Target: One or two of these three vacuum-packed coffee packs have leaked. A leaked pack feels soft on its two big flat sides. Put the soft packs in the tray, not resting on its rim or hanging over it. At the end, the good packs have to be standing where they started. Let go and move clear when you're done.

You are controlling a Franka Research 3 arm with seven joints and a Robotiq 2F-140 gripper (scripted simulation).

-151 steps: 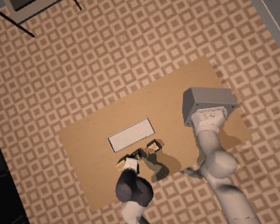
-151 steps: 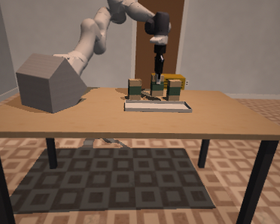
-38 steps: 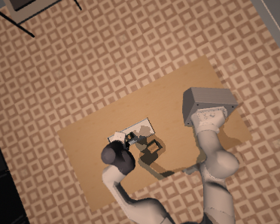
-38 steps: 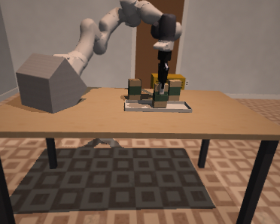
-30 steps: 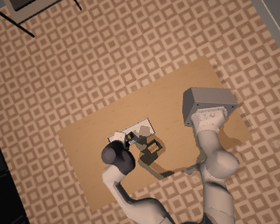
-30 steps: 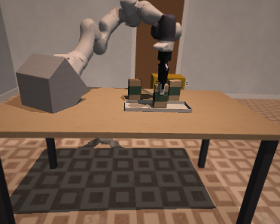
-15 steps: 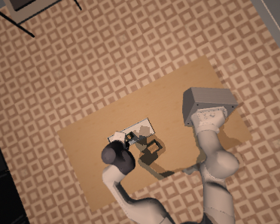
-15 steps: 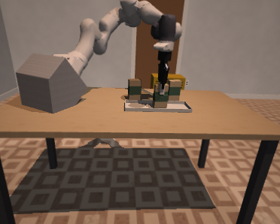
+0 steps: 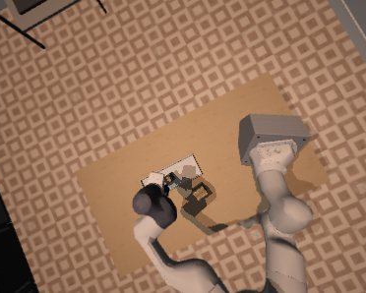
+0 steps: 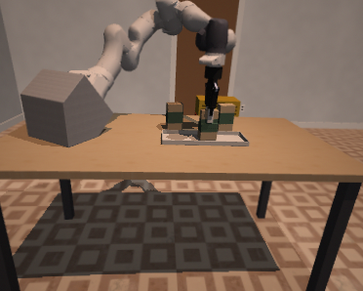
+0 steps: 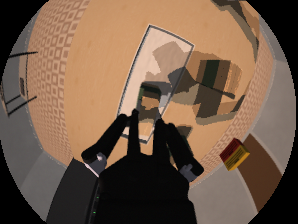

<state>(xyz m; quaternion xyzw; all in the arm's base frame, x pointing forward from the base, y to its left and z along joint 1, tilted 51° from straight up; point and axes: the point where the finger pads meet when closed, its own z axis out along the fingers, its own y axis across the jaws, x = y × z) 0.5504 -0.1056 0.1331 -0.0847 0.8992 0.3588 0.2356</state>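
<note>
The white tray is 20 mm behind my hand and 120 mm below it.
</note>
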